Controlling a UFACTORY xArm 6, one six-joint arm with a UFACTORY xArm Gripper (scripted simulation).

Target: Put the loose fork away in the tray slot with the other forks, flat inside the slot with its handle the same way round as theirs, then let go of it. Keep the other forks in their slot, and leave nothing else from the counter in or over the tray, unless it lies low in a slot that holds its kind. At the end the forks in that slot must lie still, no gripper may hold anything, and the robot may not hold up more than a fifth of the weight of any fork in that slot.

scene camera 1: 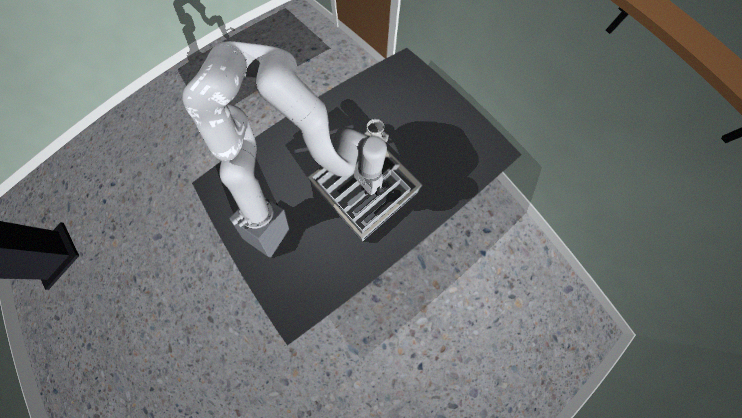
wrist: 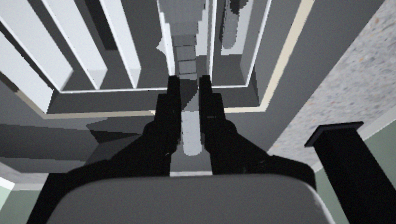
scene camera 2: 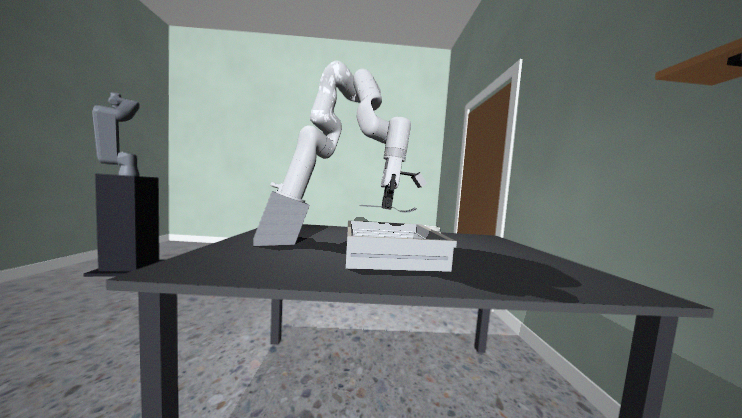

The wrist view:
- my gripper: 189,91
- tray: 30,33
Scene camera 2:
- my gripper: 386,208
